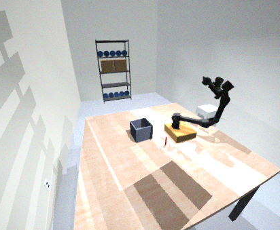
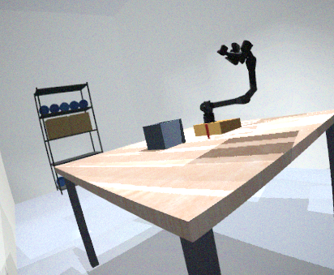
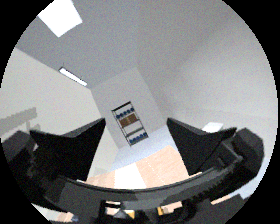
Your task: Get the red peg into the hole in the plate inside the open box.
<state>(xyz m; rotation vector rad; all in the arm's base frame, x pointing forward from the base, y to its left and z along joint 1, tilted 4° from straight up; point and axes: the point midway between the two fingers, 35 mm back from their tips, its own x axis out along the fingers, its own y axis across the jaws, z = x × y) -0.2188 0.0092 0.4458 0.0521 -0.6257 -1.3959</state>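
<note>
Right now my gripper tip is 47 cm above the red peg, 39 cm short of it and 17 cm to the right of it.
</note>
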